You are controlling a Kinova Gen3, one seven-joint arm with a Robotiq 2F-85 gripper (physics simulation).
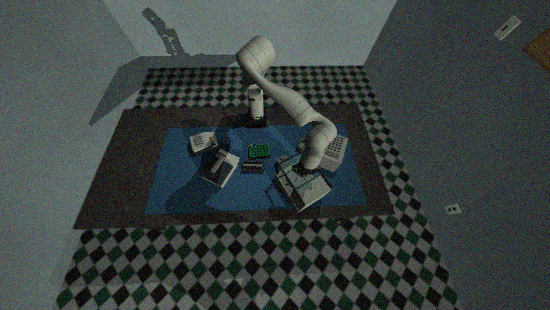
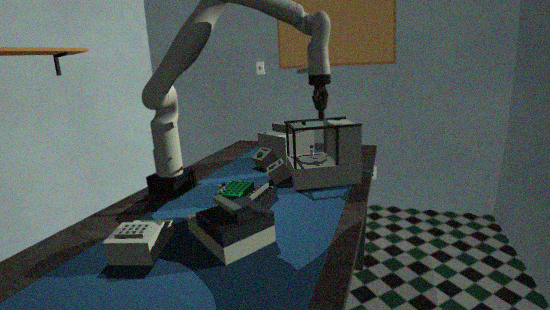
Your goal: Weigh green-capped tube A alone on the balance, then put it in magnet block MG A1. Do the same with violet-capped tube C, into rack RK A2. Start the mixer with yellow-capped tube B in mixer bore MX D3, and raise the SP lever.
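Frame: origin at the arm's base, x right, y ahead, z up, level; centimetres.
Where they show: gripper, fingertip midpoint: (image 1: 302,176) (image 2: 322,120); arm's base, origin of the base link: (image 1: 256,114) (image 2: 170,173).
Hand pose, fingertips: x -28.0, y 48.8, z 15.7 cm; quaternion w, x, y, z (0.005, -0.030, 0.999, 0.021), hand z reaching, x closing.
Each offset is from my fingertips to the top centre of the thing. "pt": to the spot under its first point.
My gripper (image 1: 304,171) (image 2: 321,115) is shut and empty, pointing down at the top of the glass-walled balance @[dx +1.3, dy -4.3, dz +0.2 cm] (image 1: 315,192) (image 2: 327,177). A small tube (image 2: 312,151) stands upright on the balance pan; its cap colour is hard to tell. The green rack @[dx +24.0, dy -22.7, dz -19.0 cm] (image 1: 259,151) (image 2: 237,188) lies mid-mat, with small yellow and bluish caps @[dx +29.2, dy -24.7, dz -16.6 cm] (image 2: 221,187) at its back-left corner. A dark block with a light strip @[dx +26.6, dy -11.6, dz -17.2 cm] (image 1: 253,167) (image 2: 263,192), possibly the magnet block, is beside it. A white device with a bored top @[dx +59.7, dy -26.0, dz -15.0 cm] (image 1: 202,142) (image 2: 132,230) stands at the left. Labels and the SP lever cannot be made out.
A white box with a dark top and raised bar (image 1: 220,169) (image 2: 235,235) stands left of the dark block. A large white box with many holes @[dx -13.7, dy -24.8, dz -5.0 cm] (image 1: 335,152) stands behind the balance. Two small tilted boxes @[pt dx -2.0, dy -26.8, dz -16.0 cm] (image 2: 262,156) @[pt dx +11.1, dy -12.7, dz -16.2 cm] (image 2: 278,170) stand beside the balance.
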